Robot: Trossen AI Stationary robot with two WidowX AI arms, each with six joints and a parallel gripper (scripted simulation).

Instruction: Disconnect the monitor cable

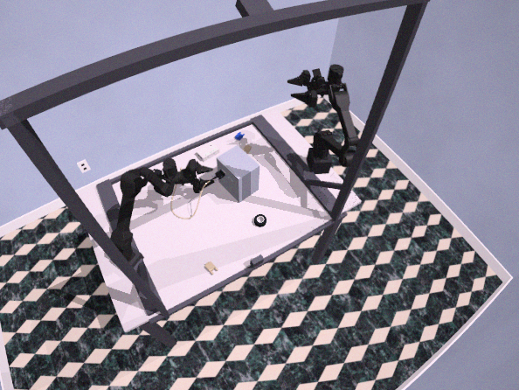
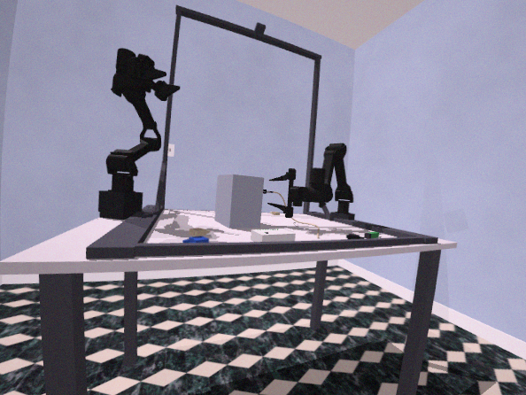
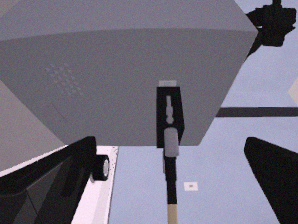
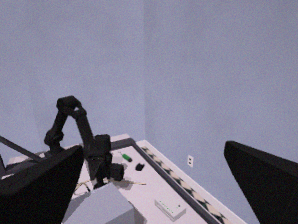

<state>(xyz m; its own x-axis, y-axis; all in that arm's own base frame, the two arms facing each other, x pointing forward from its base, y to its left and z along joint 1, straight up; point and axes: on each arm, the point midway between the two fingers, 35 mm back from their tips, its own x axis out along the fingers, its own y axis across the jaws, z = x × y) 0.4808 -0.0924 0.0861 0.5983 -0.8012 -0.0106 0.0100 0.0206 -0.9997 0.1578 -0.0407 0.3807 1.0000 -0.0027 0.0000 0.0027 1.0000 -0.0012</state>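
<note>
Right now the grey box is 140 mm to the right of my left hand, 40 mm below it and 40 mm behind it.
</note>
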